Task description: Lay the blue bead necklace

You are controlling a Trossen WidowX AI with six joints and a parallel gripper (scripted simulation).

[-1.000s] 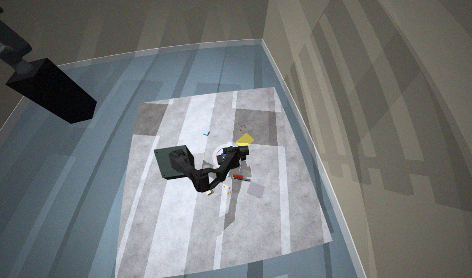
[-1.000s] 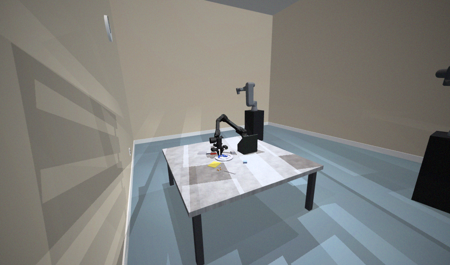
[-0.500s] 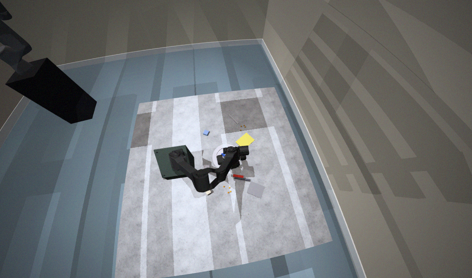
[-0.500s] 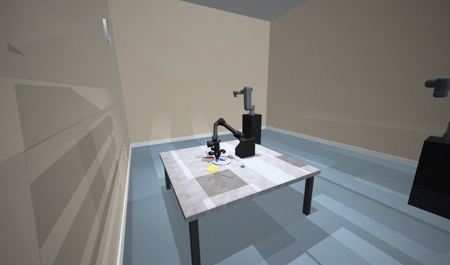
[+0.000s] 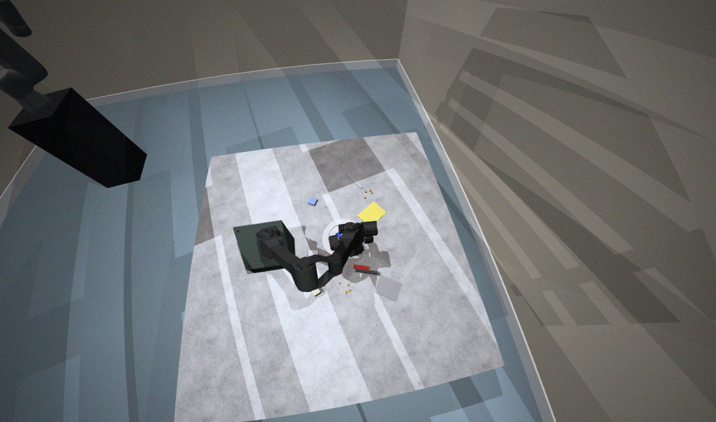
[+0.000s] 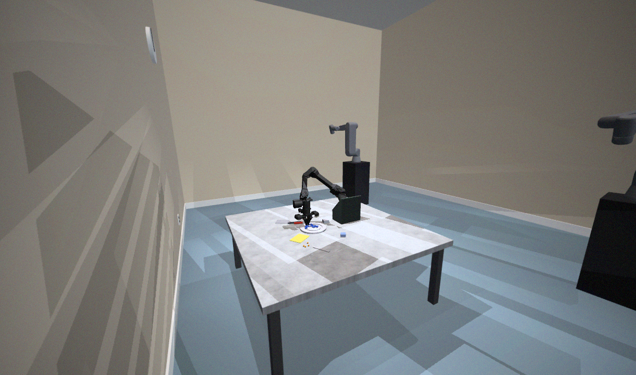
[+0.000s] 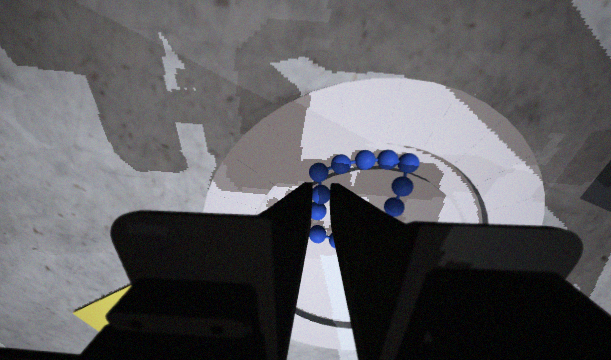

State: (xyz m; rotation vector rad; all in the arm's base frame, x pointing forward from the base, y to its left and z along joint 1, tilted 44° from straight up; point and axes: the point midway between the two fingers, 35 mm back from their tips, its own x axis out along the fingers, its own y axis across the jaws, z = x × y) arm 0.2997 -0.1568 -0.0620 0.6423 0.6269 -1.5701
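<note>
Now: gripper tip 50 mm to the right of the round white bead board, 30 mm past it and 10 mm above it. Round my gripper tip: grey square: 220 mm to the right, 110 mm ahead, 10 mm below; yellow sheet: 140 mm to the left, 140 mm ahead, 10 mm below; grey tool: 120 mm to the right, 30 mm ahead, 10 mm below.
</note>
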